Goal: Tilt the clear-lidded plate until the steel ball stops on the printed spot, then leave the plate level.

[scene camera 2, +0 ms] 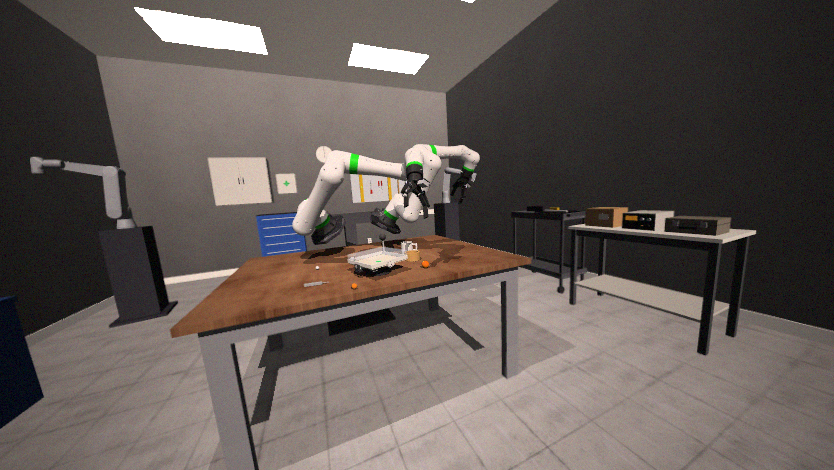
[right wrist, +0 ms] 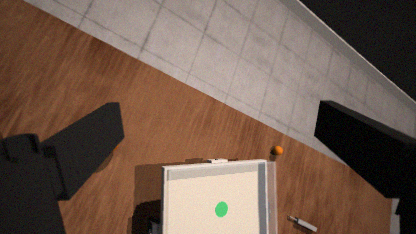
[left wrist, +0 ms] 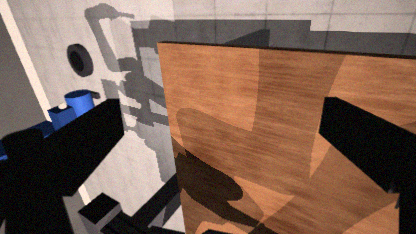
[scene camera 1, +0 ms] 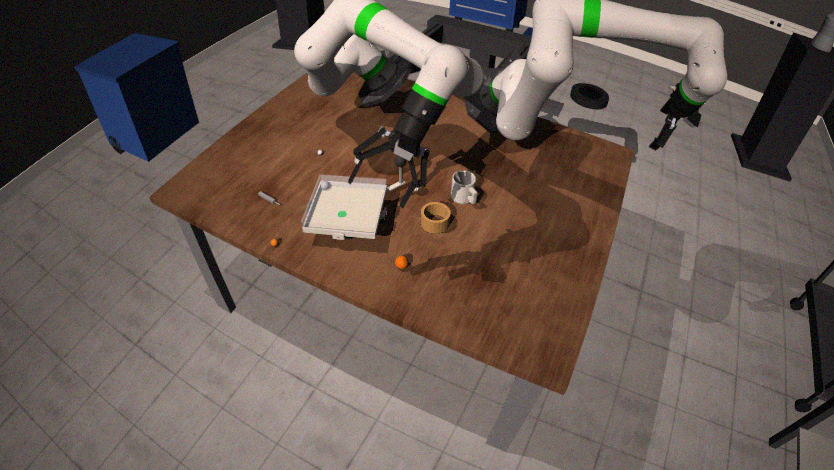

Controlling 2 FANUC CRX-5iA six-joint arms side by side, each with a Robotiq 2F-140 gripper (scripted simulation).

Scene:
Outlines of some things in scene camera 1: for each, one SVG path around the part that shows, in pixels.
My right gripper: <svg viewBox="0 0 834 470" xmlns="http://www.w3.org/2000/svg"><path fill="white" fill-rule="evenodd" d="M406 111L403 111L391 132L386 130L384 126L381 126L377 133L353 150L353 154L356 156L354 160L356 166L348 180L348 184L352 184L363 160L390 149L394 153L395 143L400 135L414 140L417 143L417 148L421 149L420 180L418 180L412 157L409 161L413 182L411 182L400 202L401 208L404 208L413 191L417 191L419 187L426 186L427 158L430 154L429 149L420 147L420 144L431 124L412 117ZM388 136L389 142L361 153L381 137Z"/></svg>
A wooden ring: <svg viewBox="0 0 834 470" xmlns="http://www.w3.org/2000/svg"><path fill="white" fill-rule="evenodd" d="M424 205L421 209L421 227L433 234L446 231L450 224L450 209L445 204L439 202L431 202ZM427 217L430 215L439 215L444 219L434 221Z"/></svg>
A white mug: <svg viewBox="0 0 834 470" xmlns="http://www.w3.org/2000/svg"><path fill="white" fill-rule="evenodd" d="M454 173L451 187L452 200L459 204L470 202L472 205L475 204L477 198L475 175L468 171Z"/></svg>

